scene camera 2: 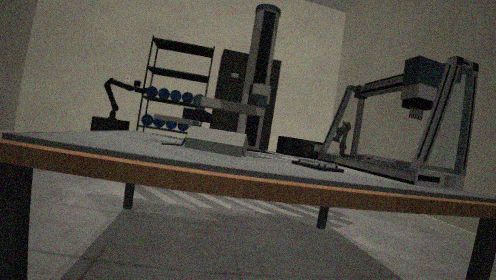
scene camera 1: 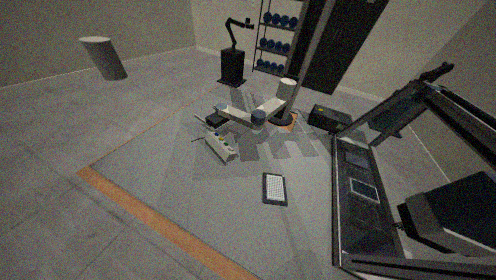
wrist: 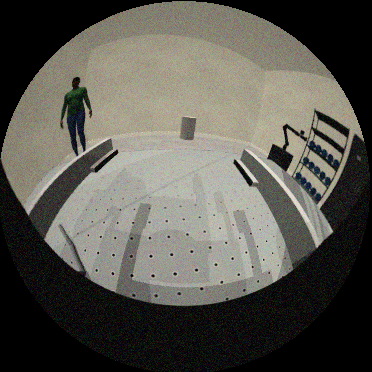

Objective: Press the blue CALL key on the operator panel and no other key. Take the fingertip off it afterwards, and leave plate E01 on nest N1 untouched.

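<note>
The operator panel is a pale sloped box on the table. Its blue key is at the far end of the key row, with a yellow key and a green key beside it. My gripper is open and empty, its fingers wide apart. It hangs above the table beyond the panel's blue-key end, apart from the keys. The panel's keys do not show in the wrist view. A white gridded plate, probably E01, lies on a dark base; its label is unreadable.
A thin rod lies by the panel. A black box stands beside the arm's base. A large framed machine stands to the right. A person stands beyond the table.
</note>
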